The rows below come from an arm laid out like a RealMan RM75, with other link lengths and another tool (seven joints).
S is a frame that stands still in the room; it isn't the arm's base.
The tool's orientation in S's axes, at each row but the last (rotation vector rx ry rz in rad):
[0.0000, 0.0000, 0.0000]
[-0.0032, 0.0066, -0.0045]
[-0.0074, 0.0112, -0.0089]
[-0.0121, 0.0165, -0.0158]
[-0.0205, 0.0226, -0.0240]
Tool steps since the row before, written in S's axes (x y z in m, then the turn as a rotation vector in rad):
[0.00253, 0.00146, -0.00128, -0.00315, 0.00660, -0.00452]
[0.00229, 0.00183, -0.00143, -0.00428, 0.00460, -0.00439]
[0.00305, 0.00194, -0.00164, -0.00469, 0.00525, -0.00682]
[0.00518, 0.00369, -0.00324, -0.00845, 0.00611, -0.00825]
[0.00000, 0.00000, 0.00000, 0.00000, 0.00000, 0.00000]
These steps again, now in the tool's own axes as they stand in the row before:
[0.00253, 0.00146, -0.00128, -0.00315, 0.00660, -0.00452]
[0.00229, 0.00184, -0.00141, -0.00427, 0.00459, -0.00440]
[0.00305, 0.00198, -0.00159, -0.00466, 0.00526, -0.00683]
[0.00517, 0.00381, -0.00311, -0.00841, 0.00608, -0.00832]
[0.00000, 0.00000, 0.00000, 0.00000, 0.00000, 0.00000]

